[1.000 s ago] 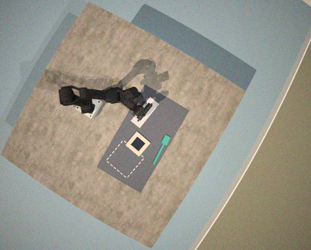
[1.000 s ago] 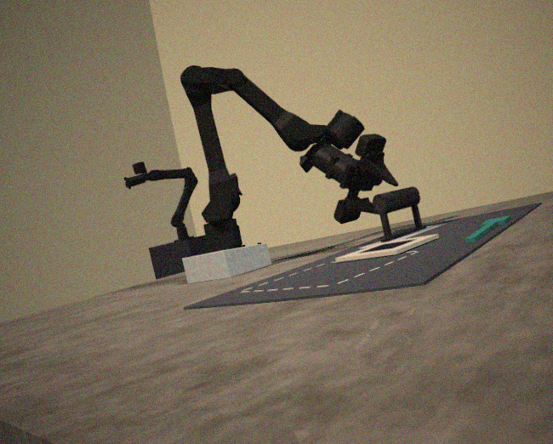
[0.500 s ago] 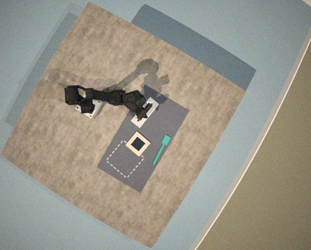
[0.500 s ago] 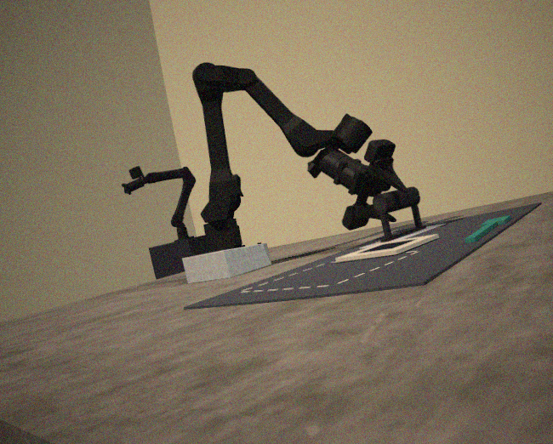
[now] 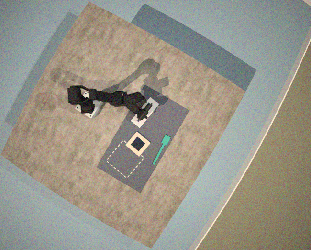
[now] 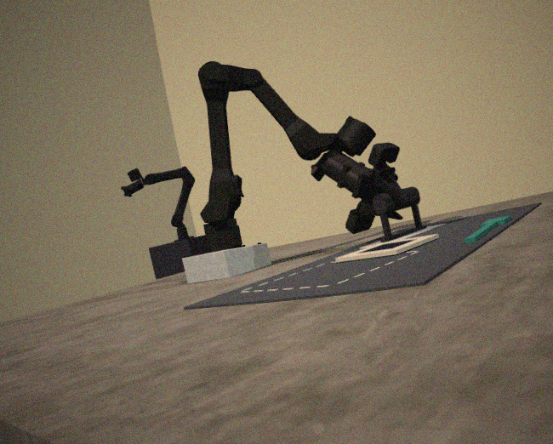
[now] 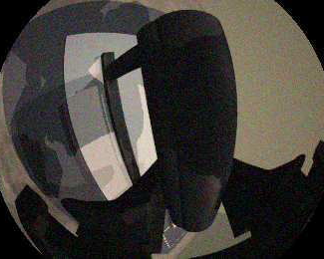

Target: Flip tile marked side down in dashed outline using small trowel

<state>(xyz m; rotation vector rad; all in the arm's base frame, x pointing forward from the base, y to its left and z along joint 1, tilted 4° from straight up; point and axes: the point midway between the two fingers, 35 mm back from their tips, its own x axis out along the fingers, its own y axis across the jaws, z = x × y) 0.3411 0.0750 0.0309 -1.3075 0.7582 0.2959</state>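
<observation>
My gripper tip is now 140 mm to the left of the dark mat, 70 mm above it and 30 mm short of it. Round my gripper tip: tile: 180 mm to the right, 40 mm below, 10 mm ahead; green trowel: 170 mm ahead, 150 mm to the right, 50 mm below.
</observation>
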